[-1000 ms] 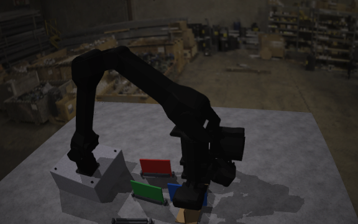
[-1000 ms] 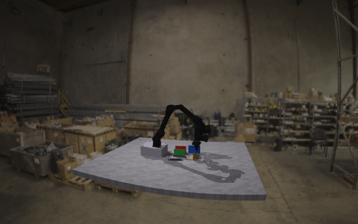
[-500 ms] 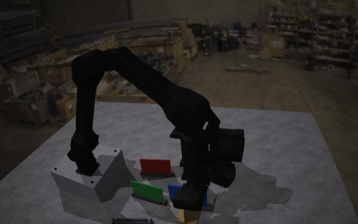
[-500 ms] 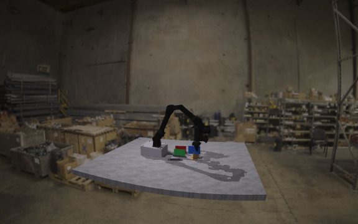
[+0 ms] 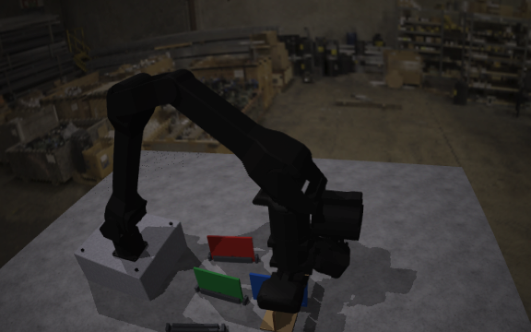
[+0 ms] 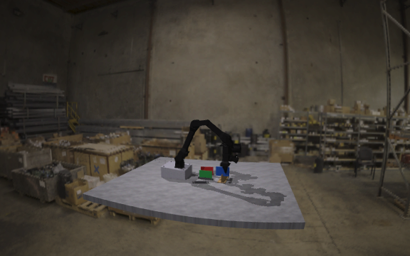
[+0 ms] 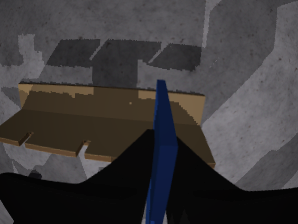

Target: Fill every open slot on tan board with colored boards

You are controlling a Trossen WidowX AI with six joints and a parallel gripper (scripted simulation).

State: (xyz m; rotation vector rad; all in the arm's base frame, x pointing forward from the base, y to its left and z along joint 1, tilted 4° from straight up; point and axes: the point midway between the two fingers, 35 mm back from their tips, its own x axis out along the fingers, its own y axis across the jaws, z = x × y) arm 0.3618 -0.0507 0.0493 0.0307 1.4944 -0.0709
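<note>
Now: the blue board 2 cm behind my gripper tip. The rest, counted from my gripper tip: green board 15 cm behind, 4 cm below, 3 cm to the left; tan board 5 cm to the left, 4 cm below, 2 cm behind; red board 16 cm behind, 15 cm to the left, 4 cm below.
</note>
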